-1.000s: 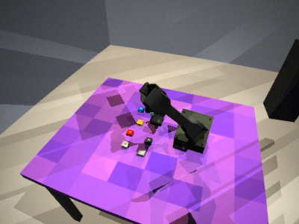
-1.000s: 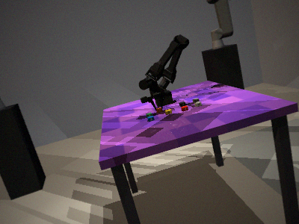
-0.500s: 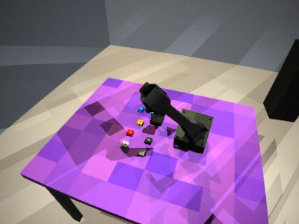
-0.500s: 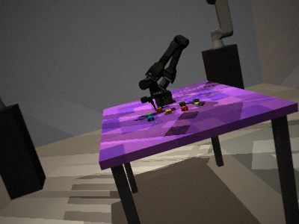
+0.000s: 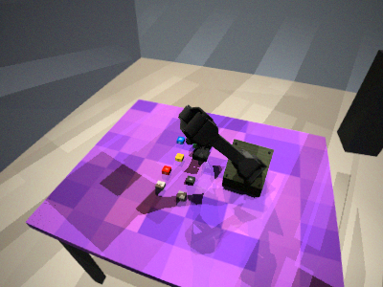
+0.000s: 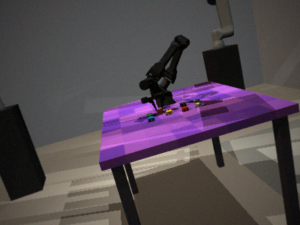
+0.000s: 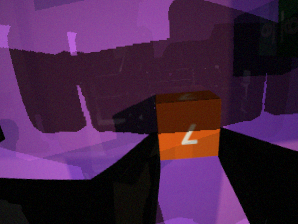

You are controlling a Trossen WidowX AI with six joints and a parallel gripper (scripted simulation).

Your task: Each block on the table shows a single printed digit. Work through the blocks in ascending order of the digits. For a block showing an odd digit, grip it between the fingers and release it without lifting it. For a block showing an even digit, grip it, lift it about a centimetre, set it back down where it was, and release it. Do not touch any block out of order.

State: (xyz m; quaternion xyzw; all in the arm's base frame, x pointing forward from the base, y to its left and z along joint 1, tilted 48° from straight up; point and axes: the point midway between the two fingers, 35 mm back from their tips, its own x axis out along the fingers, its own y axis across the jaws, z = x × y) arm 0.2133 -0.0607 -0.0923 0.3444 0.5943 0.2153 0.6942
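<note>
The orange block lies 10 mm ahead of my gripper tip. From my gripper tip the other things lie so: black block: 140 mm to the left, 30 mm ahead; green block: 80 mm to the right, 50 mm ahead; yellow block: 110 mm ahead, 20 mm to the left.
</note>
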